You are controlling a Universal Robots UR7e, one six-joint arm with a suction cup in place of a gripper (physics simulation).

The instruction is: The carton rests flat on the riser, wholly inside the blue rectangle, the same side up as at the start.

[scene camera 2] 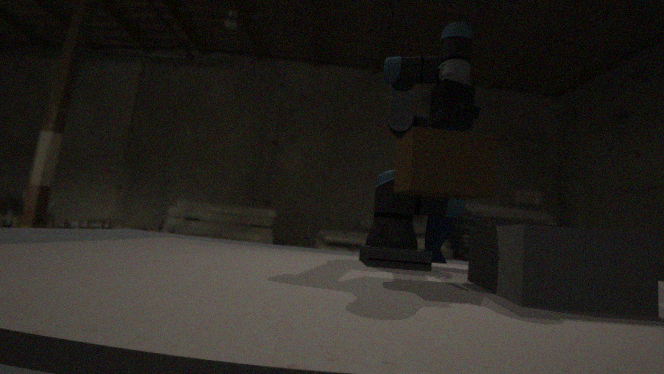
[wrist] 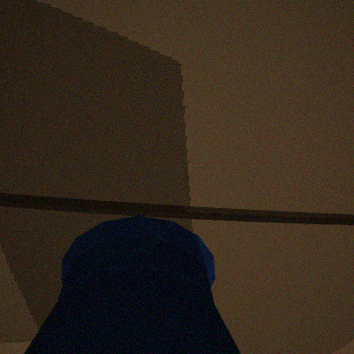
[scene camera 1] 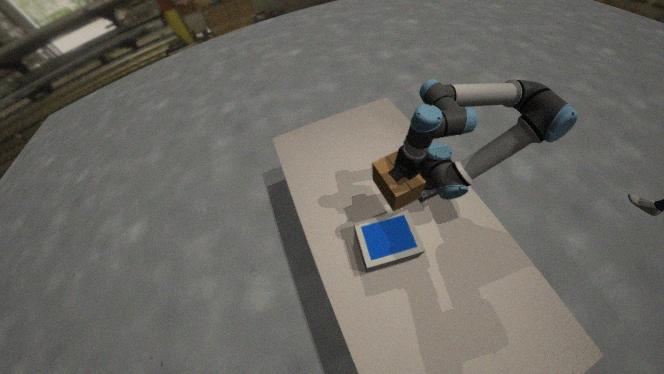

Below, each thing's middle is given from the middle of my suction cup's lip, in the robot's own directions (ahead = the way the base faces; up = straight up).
The brown carton (scene camera 1: 398,194) lies 1 cm ahead of my suction cup, 2 cm to the right of it and 8 cm below it. The rest, counted from my suction cup: grey riser (scene camera 2: 600,271) 15 cm ahead, 11 cm to the left, 27 cm below.
